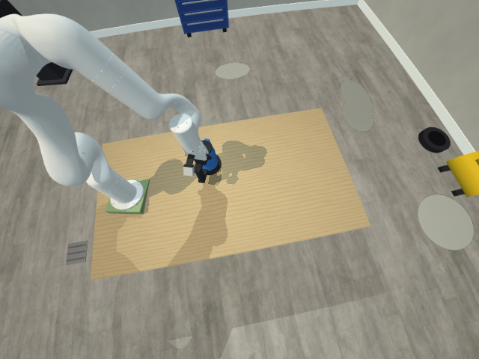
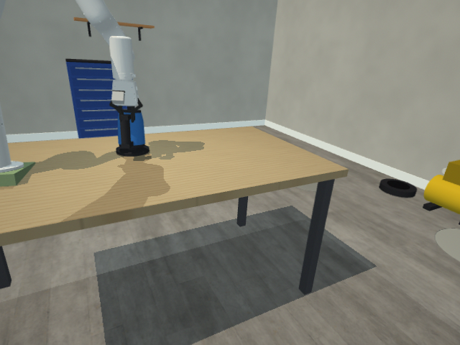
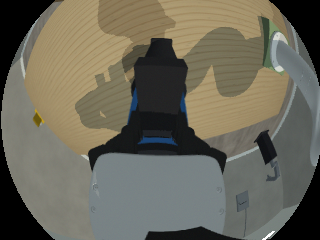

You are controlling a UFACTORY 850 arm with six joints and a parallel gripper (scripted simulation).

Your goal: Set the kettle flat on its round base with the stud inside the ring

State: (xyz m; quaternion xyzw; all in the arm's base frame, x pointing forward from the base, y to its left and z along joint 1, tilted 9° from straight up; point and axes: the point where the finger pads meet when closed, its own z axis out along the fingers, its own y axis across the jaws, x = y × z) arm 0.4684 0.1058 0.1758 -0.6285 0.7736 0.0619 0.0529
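Now: hand 1 cm short of the blue kettle, 3 cm to the right of it and 5 cm above it. The rest, counted from my hand: round black base 1 cm ahead, 6 cm to the left, 17 cm below.
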